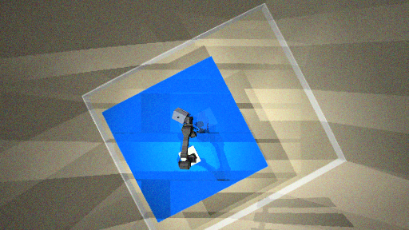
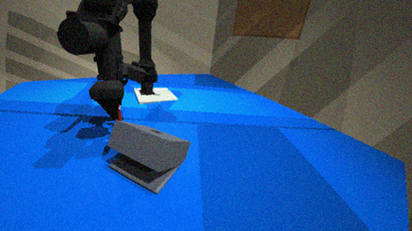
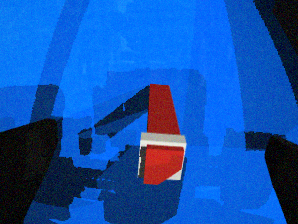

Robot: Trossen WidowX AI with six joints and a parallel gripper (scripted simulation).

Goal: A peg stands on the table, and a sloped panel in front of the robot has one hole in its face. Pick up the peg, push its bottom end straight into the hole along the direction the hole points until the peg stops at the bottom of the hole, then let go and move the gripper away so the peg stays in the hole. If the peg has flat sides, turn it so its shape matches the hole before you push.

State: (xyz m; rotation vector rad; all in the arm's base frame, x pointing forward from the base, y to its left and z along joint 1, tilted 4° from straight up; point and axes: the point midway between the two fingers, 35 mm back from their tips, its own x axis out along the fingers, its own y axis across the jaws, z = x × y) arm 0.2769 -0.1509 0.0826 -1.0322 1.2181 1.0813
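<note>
Now: the red peg right at my gripper tip. From my gripper tip the other things lie so: dark hole: 140 mm ahead, 70 mm to the left; then flat grey foot: 160 mm ahead, 40 mm to the left, 60 mm below; then grey sloped panel: 150 mm ahead, 50 mm to the left, 20 mm below.
</note>
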